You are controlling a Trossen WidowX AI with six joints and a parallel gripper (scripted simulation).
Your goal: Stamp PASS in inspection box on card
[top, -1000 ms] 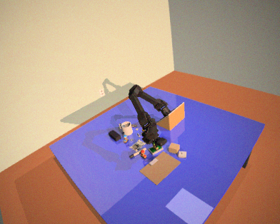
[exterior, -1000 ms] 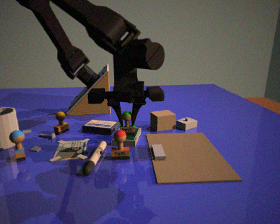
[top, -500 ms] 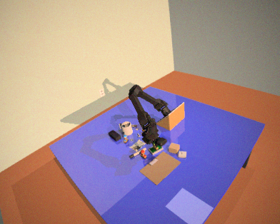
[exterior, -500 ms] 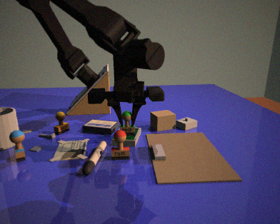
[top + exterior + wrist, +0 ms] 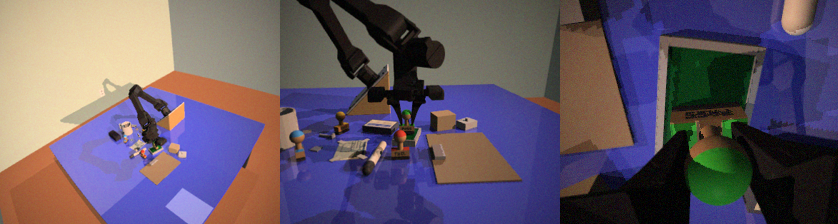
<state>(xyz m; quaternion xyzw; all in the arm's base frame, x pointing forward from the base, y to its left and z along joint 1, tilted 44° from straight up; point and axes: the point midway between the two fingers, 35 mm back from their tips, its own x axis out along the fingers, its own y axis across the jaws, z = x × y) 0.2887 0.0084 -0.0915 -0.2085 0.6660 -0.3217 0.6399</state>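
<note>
Right now my gripper tip is 40 mm above the green ink pad. From my gripper tip the other things lie so: flat box (90 mm behind, 60 mm to the right, 30 mm below); then red-knobbed stamp (100 mm ahead, 30 mm to the right, 20 mm below); then cardboard cube (120 mm to the left, 60 mm behind, 20 mm below).
</note>
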